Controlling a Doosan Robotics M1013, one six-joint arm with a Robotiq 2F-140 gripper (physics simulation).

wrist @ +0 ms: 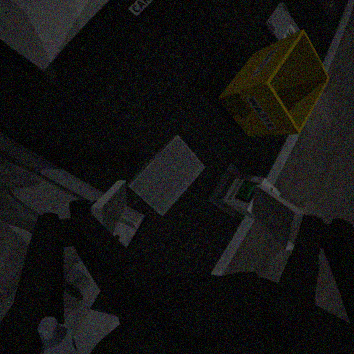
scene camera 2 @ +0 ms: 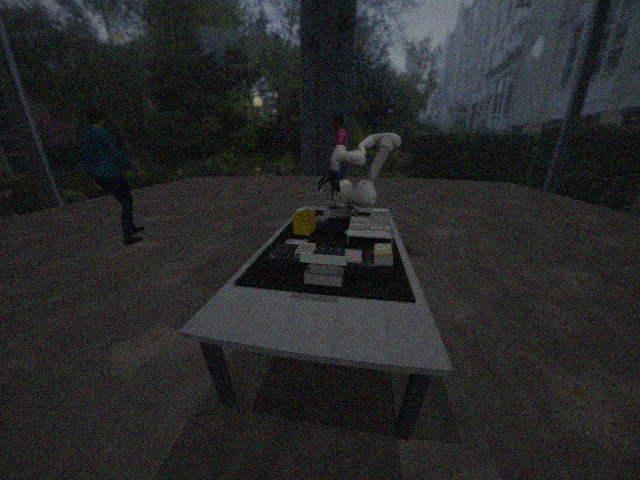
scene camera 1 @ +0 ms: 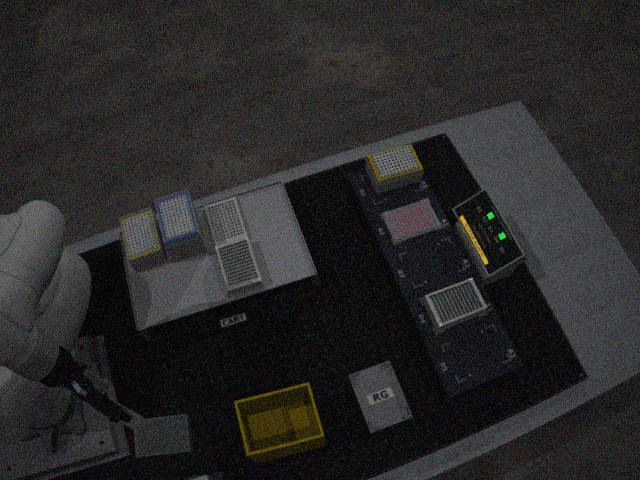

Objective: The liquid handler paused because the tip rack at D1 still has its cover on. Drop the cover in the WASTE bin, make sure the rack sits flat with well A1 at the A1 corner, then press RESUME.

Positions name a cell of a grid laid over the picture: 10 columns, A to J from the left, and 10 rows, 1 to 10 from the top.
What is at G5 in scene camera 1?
A pink-topped rack.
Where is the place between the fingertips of the gripper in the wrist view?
F6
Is the gripper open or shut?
Open.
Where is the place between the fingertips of the gripper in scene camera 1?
B9
